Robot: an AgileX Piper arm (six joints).
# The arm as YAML. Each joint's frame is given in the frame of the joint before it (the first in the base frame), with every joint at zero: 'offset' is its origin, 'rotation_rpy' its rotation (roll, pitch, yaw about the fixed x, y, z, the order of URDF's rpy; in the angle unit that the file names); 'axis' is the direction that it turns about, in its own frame. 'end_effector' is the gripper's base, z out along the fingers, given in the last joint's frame.
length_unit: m
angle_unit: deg
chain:
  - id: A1
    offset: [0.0, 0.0, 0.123]
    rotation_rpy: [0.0, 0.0, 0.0]
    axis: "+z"
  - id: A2
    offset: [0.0, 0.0, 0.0]
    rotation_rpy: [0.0, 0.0, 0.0]
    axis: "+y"
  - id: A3
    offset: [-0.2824, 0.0, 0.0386]
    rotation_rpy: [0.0, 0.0, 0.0]
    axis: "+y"
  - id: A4
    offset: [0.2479, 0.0, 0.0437]
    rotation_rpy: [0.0, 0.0, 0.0]
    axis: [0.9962, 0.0, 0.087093]
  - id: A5
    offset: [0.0, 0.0, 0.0]
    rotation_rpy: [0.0, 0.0, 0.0]
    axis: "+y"
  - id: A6
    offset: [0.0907, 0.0, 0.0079]
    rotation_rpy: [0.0, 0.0, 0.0]
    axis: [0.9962, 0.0, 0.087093]
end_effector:
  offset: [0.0, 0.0, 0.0]
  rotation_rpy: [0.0, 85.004, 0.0]
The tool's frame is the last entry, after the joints.
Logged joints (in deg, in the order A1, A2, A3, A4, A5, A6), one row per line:
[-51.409, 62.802, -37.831, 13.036, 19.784, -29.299]
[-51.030, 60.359, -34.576, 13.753, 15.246, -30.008]
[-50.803, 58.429, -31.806, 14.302, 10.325, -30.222]
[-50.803, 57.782, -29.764, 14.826, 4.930, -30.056]
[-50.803, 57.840, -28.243, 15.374, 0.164, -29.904]
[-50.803, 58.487, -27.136, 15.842, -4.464, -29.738]
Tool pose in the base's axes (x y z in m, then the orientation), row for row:
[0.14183, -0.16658, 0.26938, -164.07, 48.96, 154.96]
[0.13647, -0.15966, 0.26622, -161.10, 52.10, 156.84]
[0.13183, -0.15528, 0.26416, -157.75, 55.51, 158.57]
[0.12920, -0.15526, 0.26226, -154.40, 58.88, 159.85]
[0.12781, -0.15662, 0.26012, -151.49, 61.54, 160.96]
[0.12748, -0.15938, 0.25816, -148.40, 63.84, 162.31]
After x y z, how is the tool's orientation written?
As angles about the fixed x, y, z axes (roll, pitch, yaw), in degrees.
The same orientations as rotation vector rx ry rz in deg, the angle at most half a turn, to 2 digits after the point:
[36.91, 127.32, -31.13]
[36.11, 124.04, -33.63]
[35.91, 120.28, -36.34]
[36.43, 116.37, -39.00]
[37.05, 113.20, -41.10]
[37.65, 110.34, -43.10]

